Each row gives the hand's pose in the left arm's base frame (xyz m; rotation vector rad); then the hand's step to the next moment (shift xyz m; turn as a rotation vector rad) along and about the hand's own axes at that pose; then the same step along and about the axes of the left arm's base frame.
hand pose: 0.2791 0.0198 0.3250 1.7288 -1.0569 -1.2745
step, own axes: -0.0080 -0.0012 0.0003 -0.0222 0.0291 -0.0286
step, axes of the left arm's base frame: -0.0014 0.0078 0.0018 0.0183 0.0112 0.0412
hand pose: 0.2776 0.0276 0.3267 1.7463 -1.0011 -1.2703
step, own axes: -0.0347 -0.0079 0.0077 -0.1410 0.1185 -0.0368
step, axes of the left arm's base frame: -0.0132 0.0336 0.0045 -0.0127 0.0817 0.1687
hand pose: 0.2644 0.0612 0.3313 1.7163 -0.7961 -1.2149
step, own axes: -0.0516 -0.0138 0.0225 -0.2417 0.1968 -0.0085
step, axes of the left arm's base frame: -0.0376 0.0439 0.0045 -0.0732 0.1272 0.2751
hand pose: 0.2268 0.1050 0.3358 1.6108 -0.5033 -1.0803
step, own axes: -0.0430 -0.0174 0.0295 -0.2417 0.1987 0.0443
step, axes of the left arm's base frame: -0.0498 0.0233 0.0004 -0.1174 0.0982 0.2765
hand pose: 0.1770 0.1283 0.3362 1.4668 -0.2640 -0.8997
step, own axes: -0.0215 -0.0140 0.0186 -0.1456 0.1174 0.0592
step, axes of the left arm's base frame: -0.0315 0.0024 -0.0025 -0.0929 0.0355 0.1691
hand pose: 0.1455 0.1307 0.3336 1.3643 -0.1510 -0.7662
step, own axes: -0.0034 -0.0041 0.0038 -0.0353 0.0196 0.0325
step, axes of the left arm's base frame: -0.0062 -0.0012 -0.0017 -0.0355 -0.0064 0.0372
